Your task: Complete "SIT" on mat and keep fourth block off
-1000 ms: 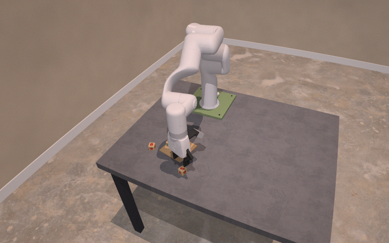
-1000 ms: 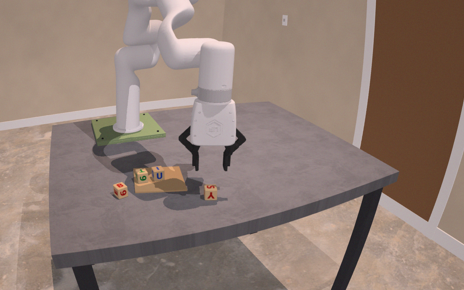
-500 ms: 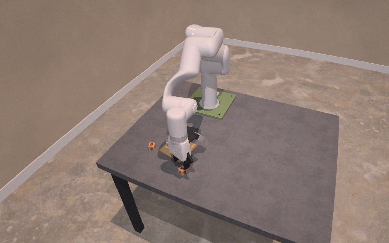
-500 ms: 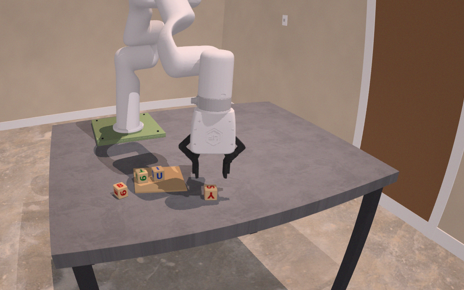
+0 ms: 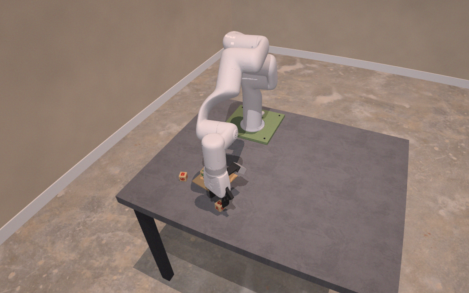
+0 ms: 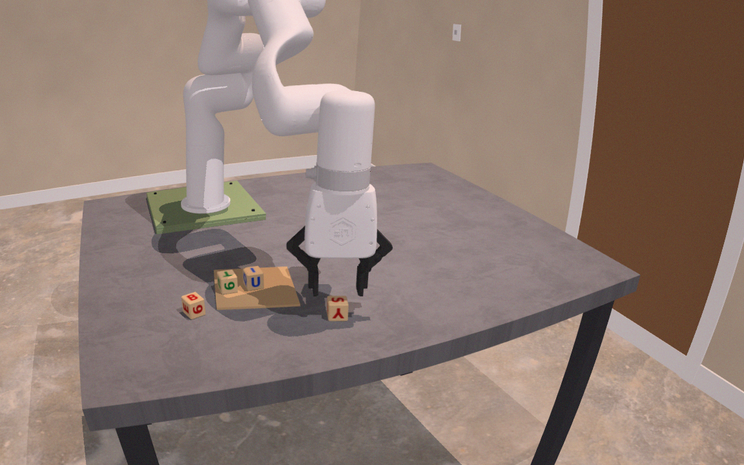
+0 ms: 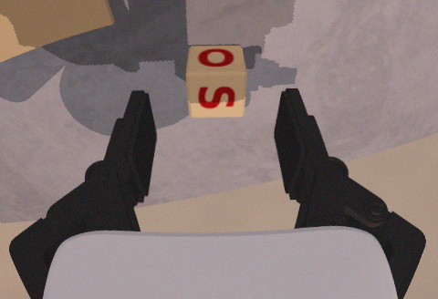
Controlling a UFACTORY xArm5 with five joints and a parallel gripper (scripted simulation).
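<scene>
My gripper is now 40 mm above the wooden block. Also, from my hand: tan mat 120 mm behind, 110 mm to the right, 60 mm below; red B block 50 mm behind, 230 mm to the right, 40 mm below.
</scene>
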